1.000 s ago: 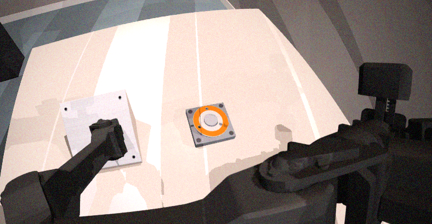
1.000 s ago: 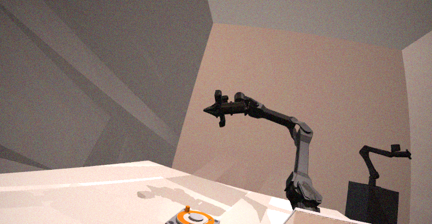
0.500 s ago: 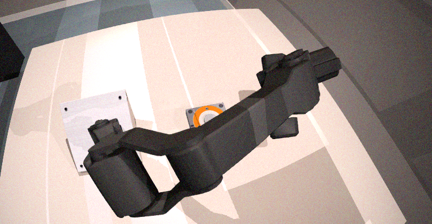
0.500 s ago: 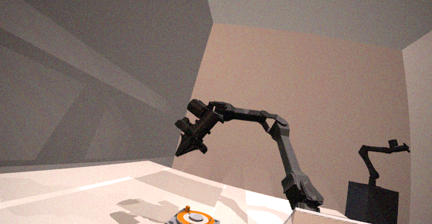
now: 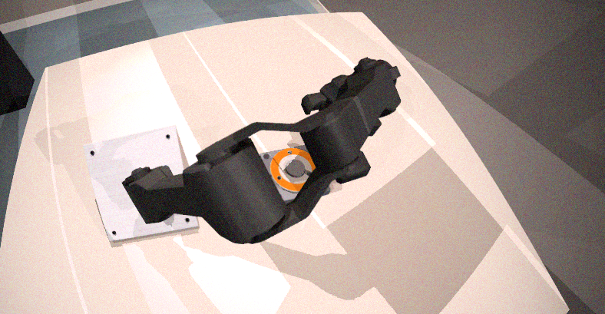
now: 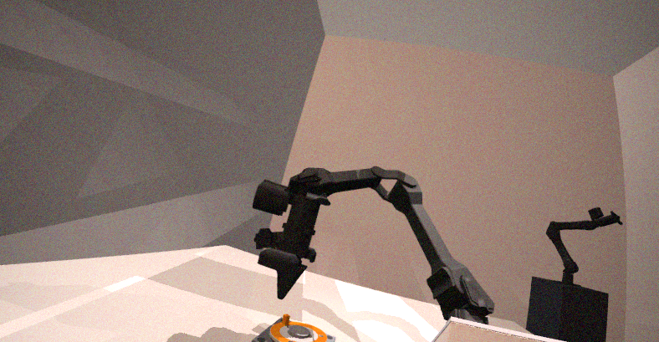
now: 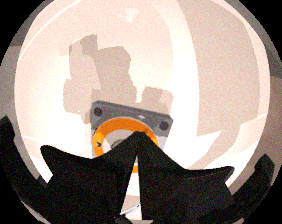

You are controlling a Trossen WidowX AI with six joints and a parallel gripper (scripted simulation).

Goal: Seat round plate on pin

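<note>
Now: the round plate 40 mm behind my gripper tip and 40 mm below it. The rest, counted from my gripper tip: base: 60 mm behind, 20 mm to the left, 50 mm below.
</note>
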